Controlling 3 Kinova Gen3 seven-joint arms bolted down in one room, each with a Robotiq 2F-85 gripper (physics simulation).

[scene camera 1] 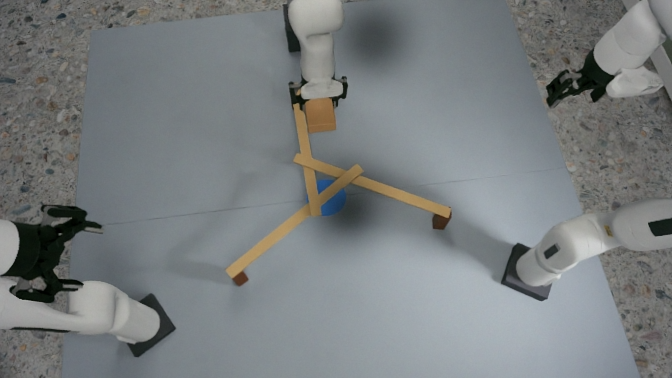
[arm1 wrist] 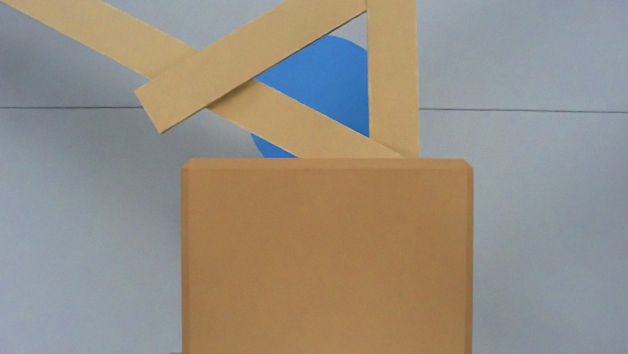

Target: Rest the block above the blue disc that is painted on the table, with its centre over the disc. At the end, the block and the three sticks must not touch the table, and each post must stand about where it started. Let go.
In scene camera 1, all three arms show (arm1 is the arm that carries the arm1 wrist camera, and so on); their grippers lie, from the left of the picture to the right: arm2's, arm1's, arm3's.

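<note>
The orange-brown block (arm1 wrist: 327, 260) (scene camera 1: 320, 115) is held by arm1's gripper (scene camera 1: 320, 102), beside the outer end of the upper stick. Three tan sticks overlap in a triangle: the upper stick (arm1 wrist: 392, 75) (scene camera 1: 303, 132), the right stick (arm1 wrist: 110, 35) (scene camera 1: 400, 193) and the lower-left stick (arm1 wrist: 250, 55) (scene camera 1: 270, 242). The blue disc (arm1 wrist: 320, 85) (scene camera 1: 333, 204) shows partly beneath their crossing. Dark brown posts show under the right stick (scene camera 1: 441, 221) and lower-left stick; the upper stick's post is hidden. Arm2's gripper (scene camera 1: 91, 257) and arm3's gripper (scene camera 1: 574, 97) are open and empty.
In scene camera 1, arm2's dark base (scene camera 1: 166, 327) stands at the lower left and another arm's dark base (scene camera 1: 511, 265) at the right. Arm1's dark base (scene camera 1: 292, 35) shows at the top. The grey table (scene camera 1: 175, 125) has a thin seam across it.
</note>
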